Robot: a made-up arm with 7 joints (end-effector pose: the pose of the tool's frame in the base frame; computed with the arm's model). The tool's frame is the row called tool.
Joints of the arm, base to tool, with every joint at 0 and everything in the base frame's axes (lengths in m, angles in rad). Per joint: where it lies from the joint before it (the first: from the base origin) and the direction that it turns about. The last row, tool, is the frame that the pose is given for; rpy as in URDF.
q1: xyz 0 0 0.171 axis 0 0 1
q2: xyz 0 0 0 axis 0 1 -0.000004
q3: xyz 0 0 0.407 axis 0 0 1
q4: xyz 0.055 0 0 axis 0 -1 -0.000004
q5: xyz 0.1 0 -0.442 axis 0 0.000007 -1
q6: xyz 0 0 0 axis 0 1 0.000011
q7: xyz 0.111 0 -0.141 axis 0 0.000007 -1
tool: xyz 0 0 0 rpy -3.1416 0 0
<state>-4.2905 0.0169 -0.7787 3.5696 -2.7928 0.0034 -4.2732</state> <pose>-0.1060 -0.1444 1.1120 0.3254 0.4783 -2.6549</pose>
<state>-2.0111 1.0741 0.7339 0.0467 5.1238 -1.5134 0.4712</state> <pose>0.1851 -0.2028 0.1366 -0.9803 1.1383 -1.6025</pose>
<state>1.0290 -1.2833 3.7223 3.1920 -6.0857 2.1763 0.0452</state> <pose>-0.3614 -0.7721 0.3479 -1.5376 1.9649 -0.6251</pose>
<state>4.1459 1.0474 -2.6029 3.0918 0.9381 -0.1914 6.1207</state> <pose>-0.3389 -0.8010 0.6345 1.0527 -0.0082 -0.6649</pose>
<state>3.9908 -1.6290 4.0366 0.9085 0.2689 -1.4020 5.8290</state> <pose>-0.0260 0.5106 -0.1907 -2.2035 -0.9414 -0.5354</pose>
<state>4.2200 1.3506 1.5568 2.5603 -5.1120 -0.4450 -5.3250</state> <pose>-0.2664 -0.9268 0.2272 1.6340 0.9175 -0.9049</pose>
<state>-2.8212 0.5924 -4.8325 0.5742 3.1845 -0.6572 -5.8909</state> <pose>0.0839 -0.2418 0.1239 2.2151 1.8058 0.9108</pose>
